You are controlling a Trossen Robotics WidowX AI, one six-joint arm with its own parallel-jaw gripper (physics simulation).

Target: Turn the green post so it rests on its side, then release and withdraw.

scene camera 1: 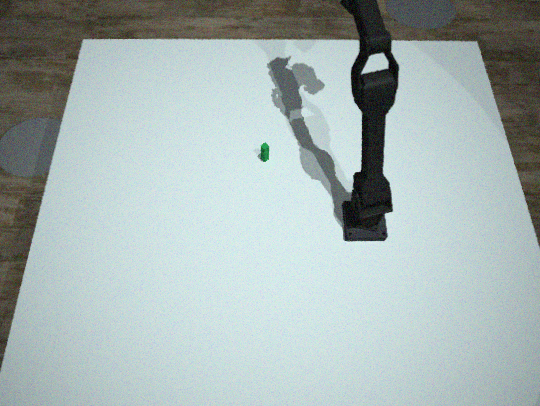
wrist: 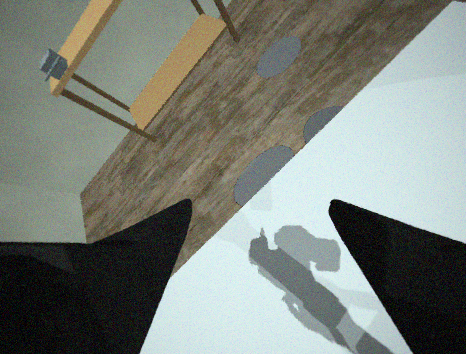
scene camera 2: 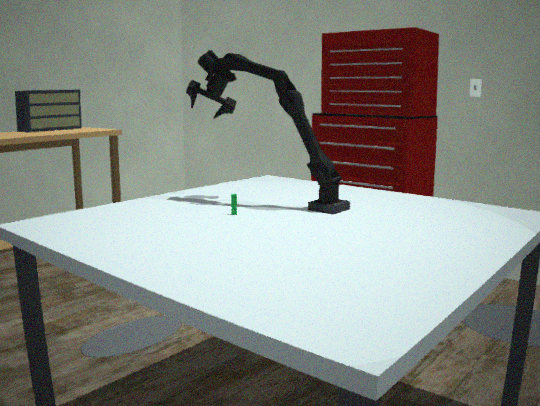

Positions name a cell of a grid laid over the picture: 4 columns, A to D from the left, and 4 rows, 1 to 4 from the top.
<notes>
In view: my gripper (scene camera 2: B2).
My gripper also shows in the wrist view (wrist: C3).
</notes>
